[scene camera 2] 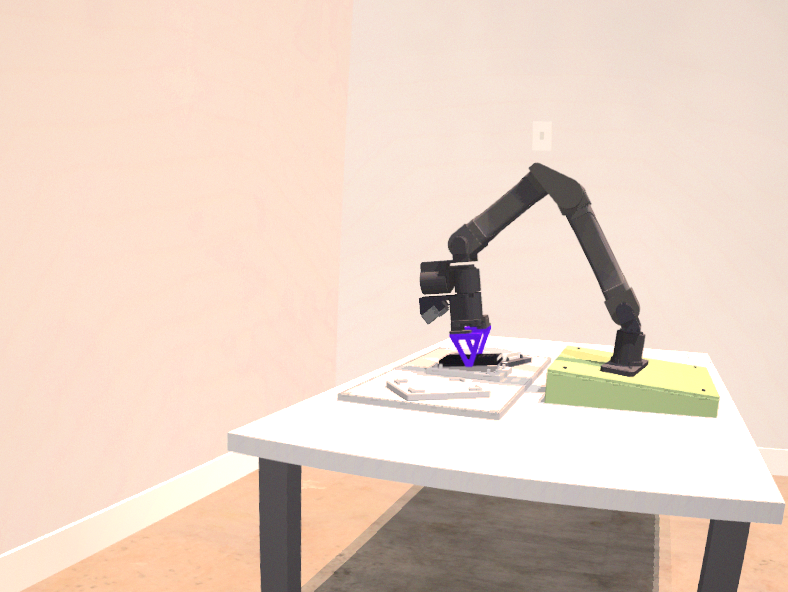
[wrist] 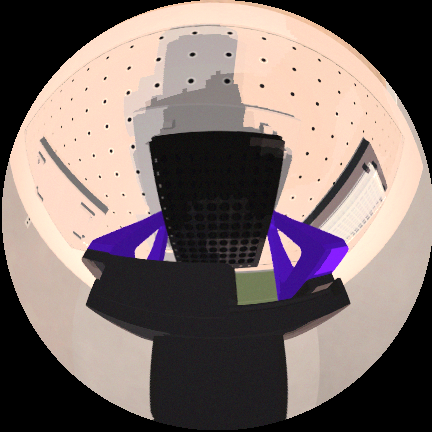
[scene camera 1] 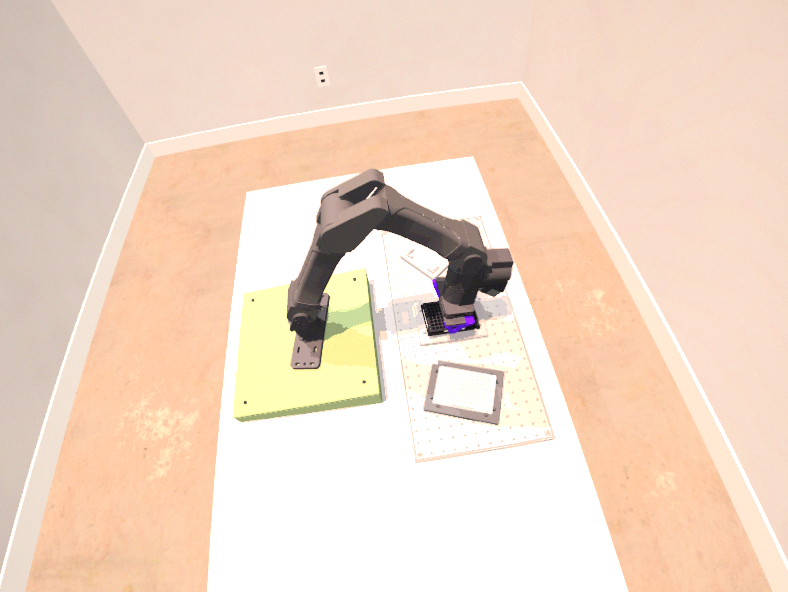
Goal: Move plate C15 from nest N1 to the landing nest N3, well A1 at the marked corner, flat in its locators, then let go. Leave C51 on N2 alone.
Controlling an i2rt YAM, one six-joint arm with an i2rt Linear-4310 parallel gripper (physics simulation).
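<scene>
The black well plate C15 (scene camera 1: 431, 318) (scene camera 2: 490, 359) (wrist: 217, 160) is level between the purple fingers of my gripper (scene camera 1: 452, 312) (scene camera 2: 474, 360) (wrist: 217, 214), which is shut on its two long sides. The plate appears slightly above a pale nest (scene camera 1: 439, 340) (scene camera 2: 496, 374); the wrist view hides most of that nest, so seating in its locators cannot be told. A second pale nest (scene camera 1: 423, 261) (scene camera 2: 439, 389) holds no plate. The white plate C51 (scene camera 1: 465, 388) (wrist: 357, 205) sits in the dark nest (scene camera 1: 431, 395) (scene camera 2: 519, 360). Labels and the marked corner are not readable.
All three nests are on a perforated board (scene camera 1: 445, 439) on the white table (scene camera 1: 305, 497) (scene camera 2: 573, 446). The arm's base stands on a yellow-green block (scene camera 1: 267, 350) (scene camera 2: 637, 398) beside the board.
</scene>
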